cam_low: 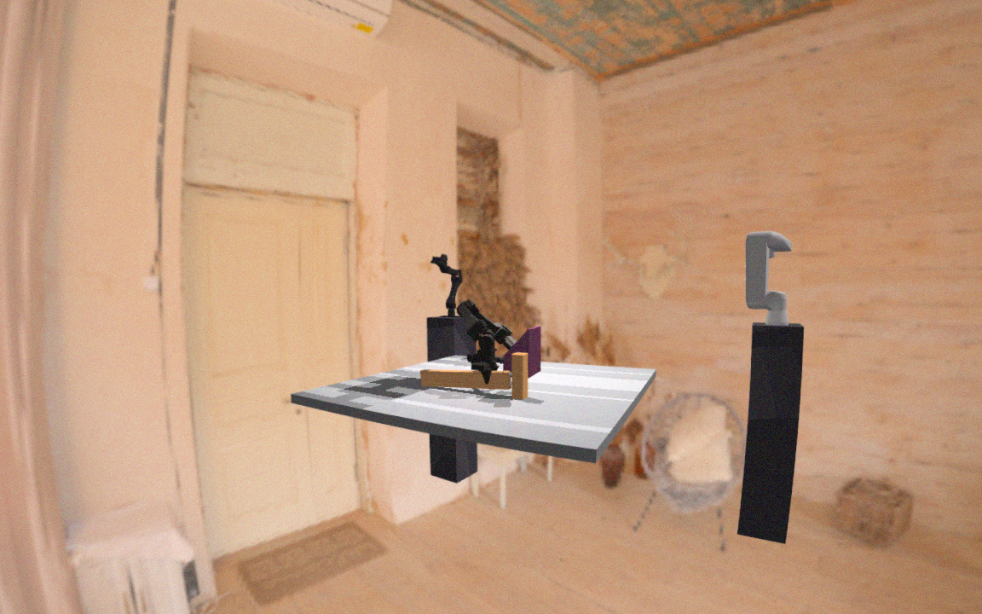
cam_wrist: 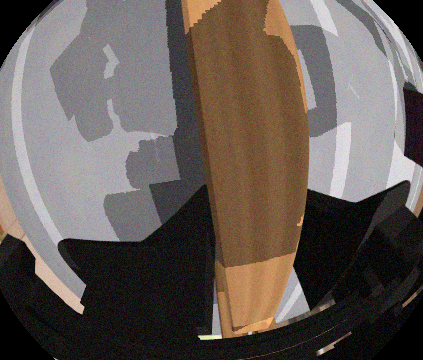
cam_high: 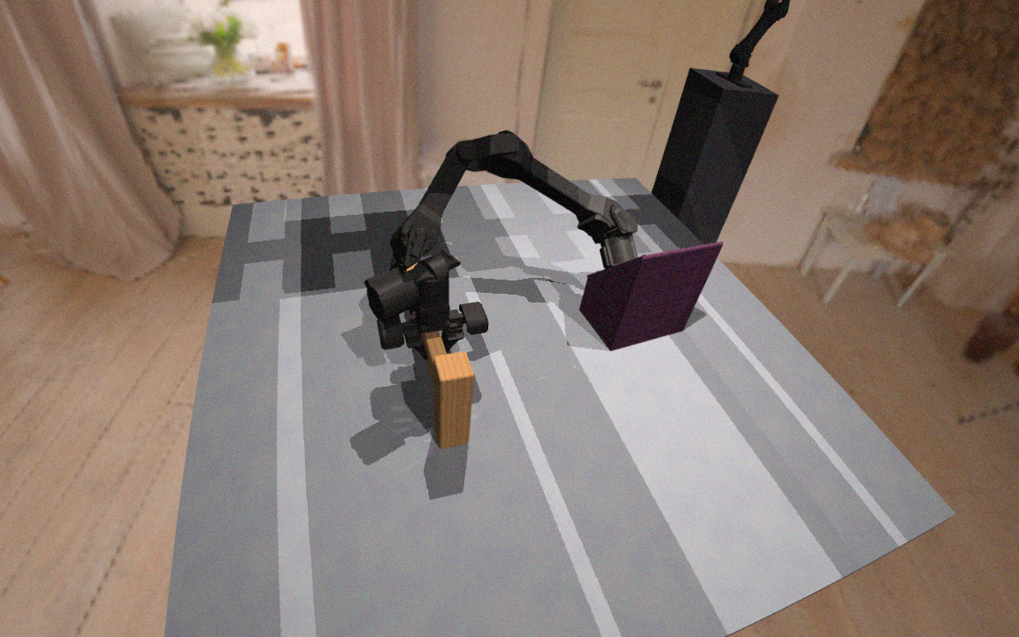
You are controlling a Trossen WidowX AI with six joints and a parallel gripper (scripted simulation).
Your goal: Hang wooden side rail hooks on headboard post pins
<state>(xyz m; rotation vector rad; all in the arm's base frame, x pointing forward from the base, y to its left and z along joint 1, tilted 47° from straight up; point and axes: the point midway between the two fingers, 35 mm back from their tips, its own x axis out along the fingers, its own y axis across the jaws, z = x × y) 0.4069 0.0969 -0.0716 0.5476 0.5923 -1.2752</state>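
Right now the wooden headboard post is 10 mm behind my gripper tip, 140 mm to the left of it and 40 mm above it.
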